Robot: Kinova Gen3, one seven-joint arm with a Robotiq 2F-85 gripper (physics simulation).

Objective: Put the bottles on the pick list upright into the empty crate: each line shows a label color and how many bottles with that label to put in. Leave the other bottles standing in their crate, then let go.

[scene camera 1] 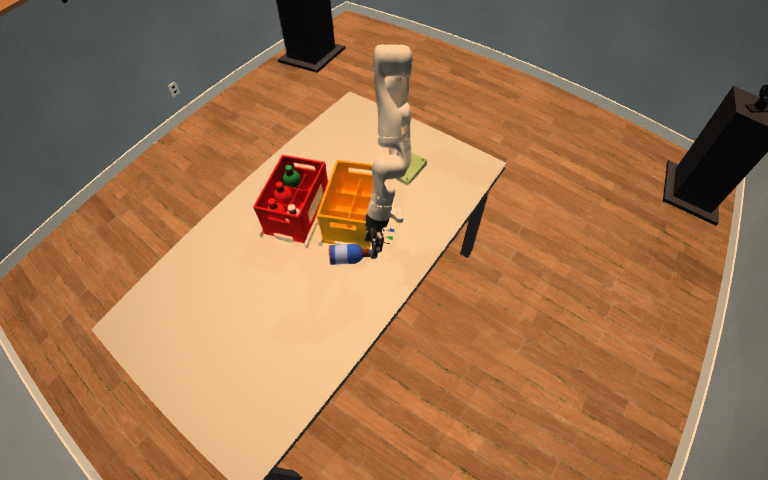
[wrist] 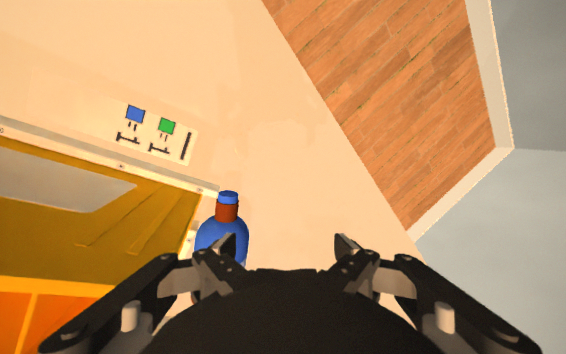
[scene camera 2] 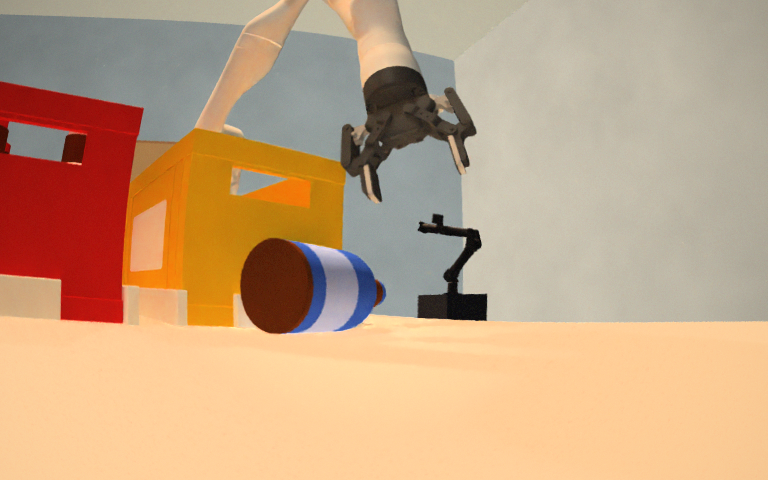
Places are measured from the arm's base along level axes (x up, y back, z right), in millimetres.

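Pixels of known places: gripper, fingertip midpoint: (scene camera 1: 370,249) (wrist: 285,244) (scene camera 2: 418,184).
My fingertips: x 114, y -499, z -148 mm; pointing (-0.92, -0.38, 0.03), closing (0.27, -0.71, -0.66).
Observation:
Ahead of a thing's pixels: the offset from my fingertips to its top centre. "spot": to the spot under its first point. Level surfaces: height alone.
A blue bottle {dx -68, dy +3, dz +89 mm} (scene camera 1: 346,254) (scene camera 2: 339,288) (wrist: 212,232) with a pale label band lies on its side on the table in front of the yellow crate {dx +33, dy +170, dz +179 mm} (scene camera 1: 339,234) (scene camera 2: 215,237) (wrist: 60,235). That crate's visible compartments are empty; the arm hides part of it. The red crate {dx +33, dy +86, dz +401 mm} (scene camera 1: 294,230) (scene camera 2: 67,226) holds a green bottle {dx +21, dy +161, dz +467 mm} (scene camera 1: 291,178), a red bottle {dx +21, dy +73, dz +446 mm} (scene camera 1: 283,194), another red-topped one {dx +21, dy -6, dz +421 mm} (scene camera 1: 272,204) and a white-capped one {dx +21, dy +6, dz +337 mm} (scene camera 1: 291,209). The pick list {spot: dx -141, dy +136, dz +24 mm} (wrist: 172,145) shows a blue square and a green square, each with a 1. My gripper (scene camera 1: 375,254) (scene camera 2: 419,186) (wrist: 285,244) is open and empty, above the blue bottle's neck end and off to its side.
The table {dx -142 mm} (scene camera 1: 226,339) bears both crates, which stand side by side within low pale brackets. A green plate (scene camera 1: 415,168) lies beside the arm, behind the yellow crate. The table's long edge runs on the right in the scene camera 1 view. Dark pedestals (scene camera 1: 308,28) (scene camera 1: 716,158) stand on the floor.

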